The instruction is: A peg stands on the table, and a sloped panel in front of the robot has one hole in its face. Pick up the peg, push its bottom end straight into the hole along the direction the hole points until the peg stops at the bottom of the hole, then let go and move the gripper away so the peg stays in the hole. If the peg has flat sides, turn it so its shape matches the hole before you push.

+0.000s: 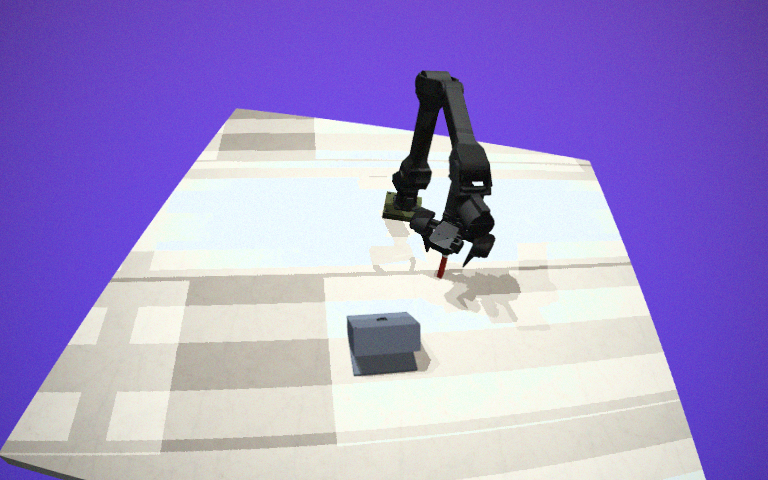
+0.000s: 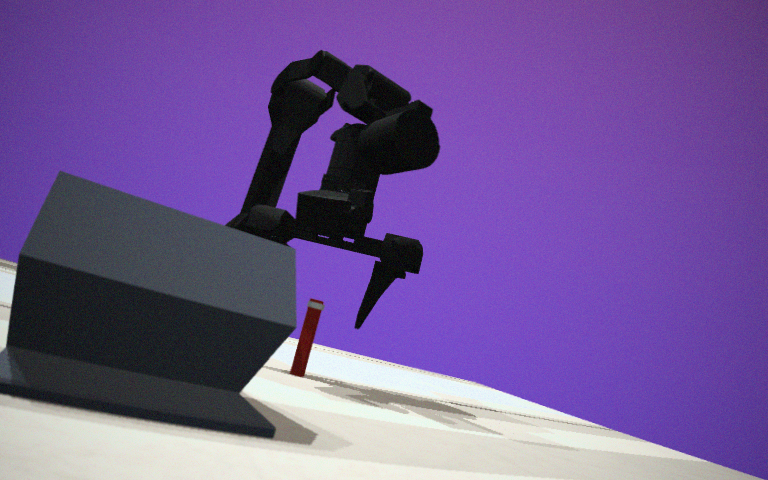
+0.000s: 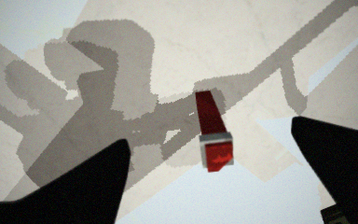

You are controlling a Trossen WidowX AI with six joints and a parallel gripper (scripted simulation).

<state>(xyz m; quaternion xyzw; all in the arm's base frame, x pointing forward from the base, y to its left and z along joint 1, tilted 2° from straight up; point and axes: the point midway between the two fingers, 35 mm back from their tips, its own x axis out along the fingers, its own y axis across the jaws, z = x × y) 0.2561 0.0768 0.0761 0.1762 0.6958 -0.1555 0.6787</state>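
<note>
My gripper tip is now right at the red peg. Round my gripper tip: grey sloped panel block: 210 mm ahead, 150 mm to the right, 20 mm below; flat grey base plate: 230 mm ahead, 140 mm to the right, 60 mm below.
</note>
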